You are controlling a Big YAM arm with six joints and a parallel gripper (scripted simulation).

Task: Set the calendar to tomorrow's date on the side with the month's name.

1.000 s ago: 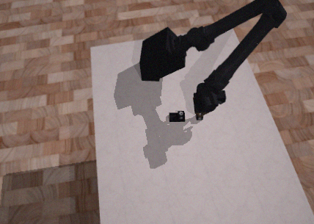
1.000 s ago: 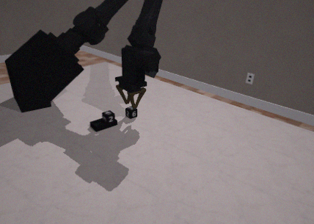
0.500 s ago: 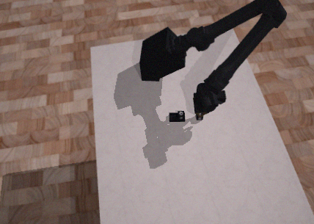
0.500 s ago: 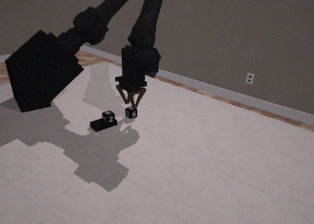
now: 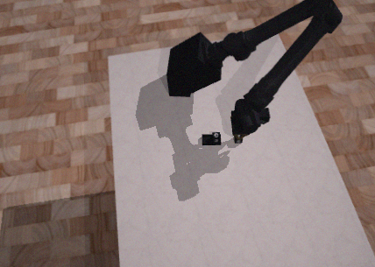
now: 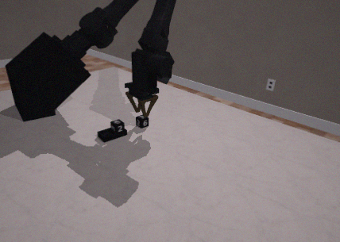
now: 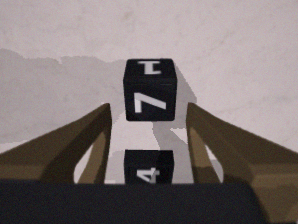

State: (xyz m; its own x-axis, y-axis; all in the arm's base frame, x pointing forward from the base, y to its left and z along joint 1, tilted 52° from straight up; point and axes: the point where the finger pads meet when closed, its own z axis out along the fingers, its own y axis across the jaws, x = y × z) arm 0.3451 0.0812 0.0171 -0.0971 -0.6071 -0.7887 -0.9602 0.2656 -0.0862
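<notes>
Now: the black digit cube 3 cm below my hand. The rest, counted from my hand: black tray: 1 cm behind, 11 cm to the right, 4 cm below.
</notes>
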